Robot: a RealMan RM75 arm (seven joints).
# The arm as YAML. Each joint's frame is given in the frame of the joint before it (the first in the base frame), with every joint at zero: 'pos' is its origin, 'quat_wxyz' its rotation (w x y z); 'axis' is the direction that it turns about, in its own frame. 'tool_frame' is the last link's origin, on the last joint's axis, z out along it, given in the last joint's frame.
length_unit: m
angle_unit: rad
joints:
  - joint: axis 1
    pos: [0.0, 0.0, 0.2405]
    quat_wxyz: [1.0, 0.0, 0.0, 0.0]
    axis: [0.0, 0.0, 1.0]
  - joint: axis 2
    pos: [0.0, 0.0, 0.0]
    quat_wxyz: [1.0, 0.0, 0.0, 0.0]
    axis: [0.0, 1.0, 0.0]
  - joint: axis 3
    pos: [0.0, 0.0, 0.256]
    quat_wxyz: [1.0, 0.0, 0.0, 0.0]
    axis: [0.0, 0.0, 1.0]
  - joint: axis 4
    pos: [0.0, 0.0, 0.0]
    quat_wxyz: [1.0, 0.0, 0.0, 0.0]
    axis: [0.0, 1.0, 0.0]
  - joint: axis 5
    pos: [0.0, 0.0, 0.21]
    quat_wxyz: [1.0, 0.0, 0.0, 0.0]
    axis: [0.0, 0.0, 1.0]
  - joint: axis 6
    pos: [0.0, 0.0, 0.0]
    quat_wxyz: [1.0, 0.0, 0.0, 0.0]
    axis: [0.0, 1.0, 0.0]
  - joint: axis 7
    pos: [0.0, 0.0, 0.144]
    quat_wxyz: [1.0, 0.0, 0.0, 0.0]
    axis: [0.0, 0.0, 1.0]
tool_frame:
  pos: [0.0, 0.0, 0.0]
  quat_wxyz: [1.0, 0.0, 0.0, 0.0]
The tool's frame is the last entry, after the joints.
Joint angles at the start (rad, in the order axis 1, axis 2, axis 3, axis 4, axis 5, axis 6, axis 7):
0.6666, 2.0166, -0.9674, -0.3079, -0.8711, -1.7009, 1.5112
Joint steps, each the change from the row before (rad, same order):
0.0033, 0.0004, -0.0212, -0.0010, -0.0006, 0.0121, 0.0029
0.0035, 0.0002, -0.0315, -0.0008, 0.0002, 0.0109, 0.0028
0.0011, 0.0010, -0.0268, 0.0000, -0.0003, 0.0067, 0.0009
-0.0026, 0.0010, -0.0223, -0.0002, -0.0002, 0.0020, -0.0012
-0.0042, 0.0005, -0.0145, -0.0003, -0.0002, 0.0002, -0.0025
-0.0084, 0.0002, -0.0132, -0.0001, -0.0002, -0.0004, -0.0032
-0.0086, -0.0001, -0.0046, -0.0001, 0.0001, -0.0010, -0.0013
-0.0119, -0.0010, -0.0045, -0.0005, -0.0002, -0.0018, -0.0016
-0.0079, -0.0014, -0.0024, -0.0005, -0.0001, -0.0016, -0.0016
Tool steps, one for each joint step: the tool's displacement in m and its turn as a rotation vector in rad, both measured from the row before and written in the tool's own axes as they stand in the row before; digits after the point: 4 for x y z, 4 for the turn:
0.0037, -0.0007, 0.0025, 0.0021, 0.0212, 0.0087
0.0053, -0.0002, 0.0030, -0.0020, 0.0299, 0.0113
0.0050, 0.0002, 0.0018, -0.0022, 0.0250, 0.0095
0.0045, 0.0006, 0.0002, -0.0023, 0.0197, 0.0066
0.0030, 0.0005, -0.0008, -0.0003, 0.0122, 0.0029
0.0031, 0.0004, -0.0026, 0.0035, 0.0100, 0.0028
0.0016, 0.0001, -0.0031, 0.0057, 0.0019, 0.0020
0.0015, 0.0001, -0.0045, 0.0080, 0.0015, 0.0015
0.0006, 0.0001, -0.0031, 0.0052, 0.0007, -0.0005

